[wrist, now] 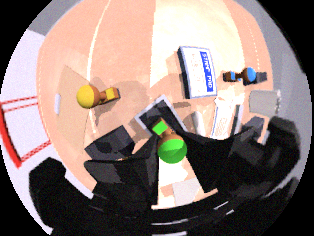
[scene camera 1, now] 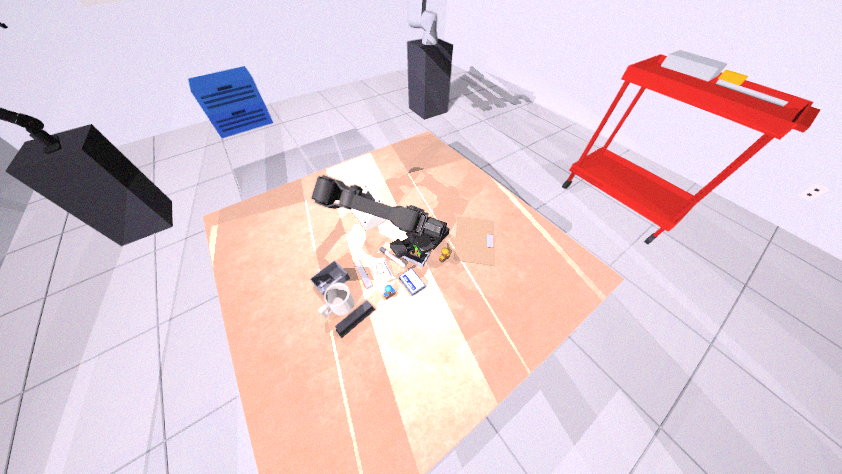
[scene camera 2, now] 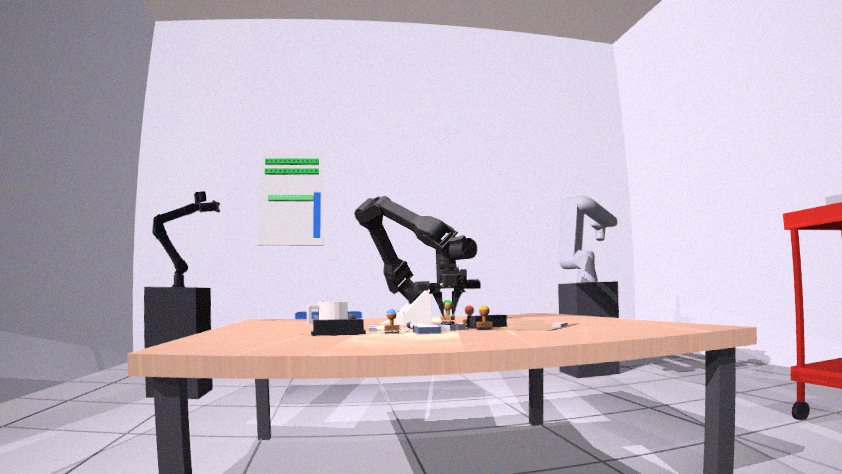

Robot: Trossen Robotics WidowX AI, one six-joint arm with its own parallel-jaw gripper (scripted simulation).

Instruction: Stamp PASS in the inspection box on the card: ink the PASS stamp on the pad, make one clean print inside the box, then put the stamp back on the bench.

Labels:
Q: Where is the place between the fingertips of my gripper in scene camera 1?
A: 416,251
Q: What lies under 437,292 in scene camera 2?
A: My gripper.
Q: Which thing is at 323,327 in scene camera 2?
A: A black block.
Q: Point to a yellow-knobbed stamp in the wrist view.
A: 88,96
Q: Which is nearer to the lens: the green-knobbed stamp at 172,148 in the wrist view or the white mug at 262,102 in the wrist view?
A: The green-knobbed stamp.

